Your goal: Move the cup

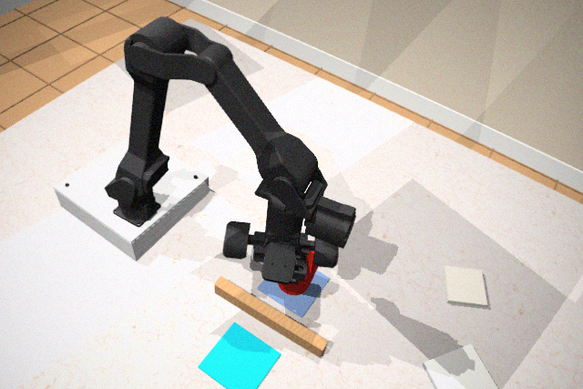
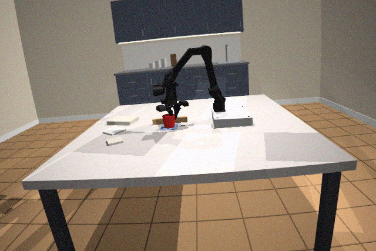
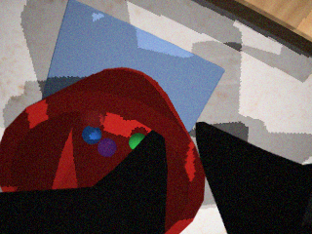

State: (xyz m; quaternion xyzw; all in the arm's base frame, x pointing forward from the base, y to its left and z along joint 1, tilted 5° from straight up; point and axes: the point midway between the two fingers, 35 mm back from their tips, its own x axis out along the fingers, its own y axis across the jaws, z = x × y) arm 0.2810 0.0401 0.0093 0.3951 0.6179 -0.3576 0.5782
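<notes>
Right now my gripper tip is 30 mm to the right of the purple marble, 30 mm short of it and 20 mm above it. Round my gripper tip: green marble 20 mm to the left, 20 mm below, 10 mm ahead; red cup 30 mm ahead, 10 mm to the left; blue marble 40 mm ahead, 30 mm to the left, 20 mm below.
</notes>
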